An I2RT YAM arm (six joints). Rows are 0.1 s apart.
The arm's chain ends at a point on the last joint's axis. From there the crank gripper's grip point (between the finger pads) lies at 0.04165 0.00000 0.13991 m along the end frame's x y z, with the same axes.
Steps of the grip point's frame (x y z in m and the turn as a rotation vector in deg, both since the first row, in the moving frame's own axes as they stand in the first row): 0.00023, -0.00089, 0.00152, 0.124, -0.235, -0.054; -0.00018, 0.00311, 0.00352, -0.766, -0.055, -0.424; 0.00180, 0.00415, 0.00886, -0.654, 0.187, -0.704; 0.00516, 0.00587, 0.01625, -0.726, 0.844, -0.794; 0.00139, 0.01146, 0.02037, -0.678, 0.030, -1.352
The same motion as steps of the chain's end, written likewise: 0.00080, -0.00055, 0.00135, 0.124, -0.235, -0.054; -0.00005, 0.00155, 0.00349, -0.766, -0.055, -0.424; 0.00134, 0.00307, 0.00900, -0.654, 0.187, -0.704; 0.00310, 0.00469, 0.01689, -0.726, 0.844, -0.794; 0.00131, 0.01079, 0.02040, -0.678, 0.030, -1.352
